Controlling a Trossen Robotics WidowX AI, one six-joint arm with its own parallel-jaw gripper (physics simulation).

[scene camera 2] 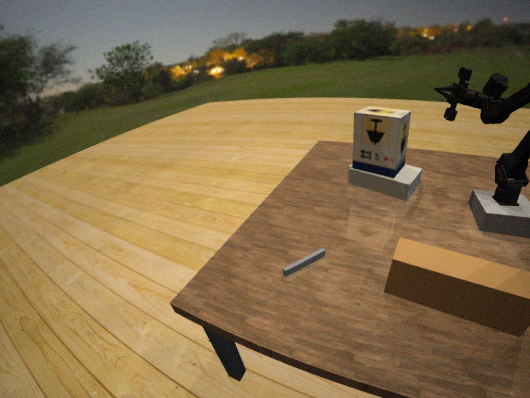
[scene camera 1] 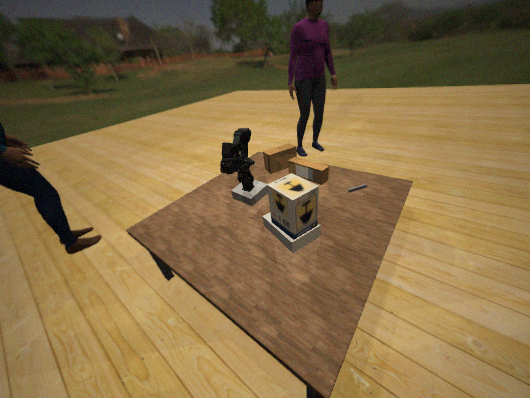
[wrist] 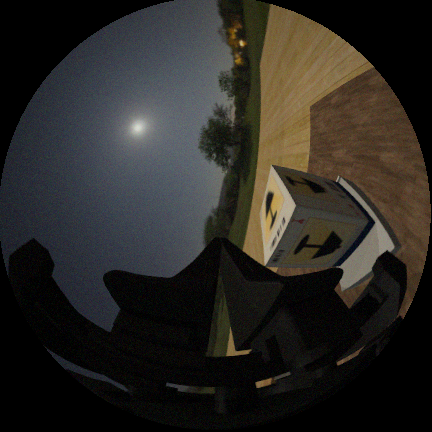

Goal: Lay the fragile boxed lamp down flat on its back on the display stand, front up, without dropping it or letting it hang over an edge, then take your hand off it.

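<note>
The boxed lamp is a white carton with yellow panels, dark lamp pictures and a dark blue band along its bottom. It stands upright on the pale grey display stand. A lamp picture also shows on its top. Stand surface shows beside its base in scene camera 2 and the wrist view. My gripper is shut and empty. In scene camera 2 it is raised to the right of the box, near the height of its upper part, apart from it.
Two brown cartons lie on the brown table. A thin grey bar lies there too. The arm's pale base block stands near the stand. Two people are beyond the table.
</note>
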